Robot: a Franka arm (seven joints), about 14 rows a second.
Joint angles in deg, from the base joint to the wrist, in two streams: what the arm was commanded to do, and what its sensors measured. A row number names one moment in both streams.
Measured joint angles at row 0: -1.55 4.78 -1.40 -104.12 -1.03 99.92 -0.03
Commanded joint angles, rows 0 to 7: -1.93 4.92 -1.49 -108.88 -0.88 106.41 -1.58; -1.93 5.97 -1.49 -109.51 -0.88 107.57 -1.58; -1.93 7.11 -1.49 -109.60 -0.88 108.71 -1.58; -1.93 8.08 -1.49 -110.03 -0.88 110.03 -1.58; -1.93 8.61 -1.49 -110.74 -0.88 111.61 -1.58; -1.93 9.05 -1.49 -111.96 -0.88 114.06 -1.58; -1.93 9.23 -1.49 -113.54 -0.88 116.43 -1.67; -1.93 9.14 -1.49 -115.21 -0.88 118.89 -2.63
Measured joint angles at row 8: -1.70 9.80 -1.43 -112.06 -1.03 114.87 -0.76
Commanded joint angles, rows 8 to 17: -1.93 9.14 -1.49 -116.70 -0.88 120.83 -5.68; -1.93 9.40 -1.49 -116.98 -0.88 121.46 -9.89; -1.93 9.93 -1.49 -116.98 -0.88 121.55 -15.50; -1.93 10.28 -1.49 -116.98 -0.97 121.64 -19.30; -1.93 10.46 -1.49 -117.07 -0.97 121.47 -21.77; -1.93 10.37 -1.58 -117.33 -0.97 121.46 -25.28; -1.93 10.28 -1.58 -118.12 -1.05 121.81 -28.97; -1.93 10.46 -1.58 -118.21 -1.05 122.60 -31.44; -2.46 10.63 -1.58 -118.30 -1.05 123.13 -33.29; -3.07 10.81 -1.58 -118.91 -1.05 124.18 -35.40
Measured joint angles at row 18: -1.99 10.83 -1.50 -117.62 -1.03 121.91 -30.87
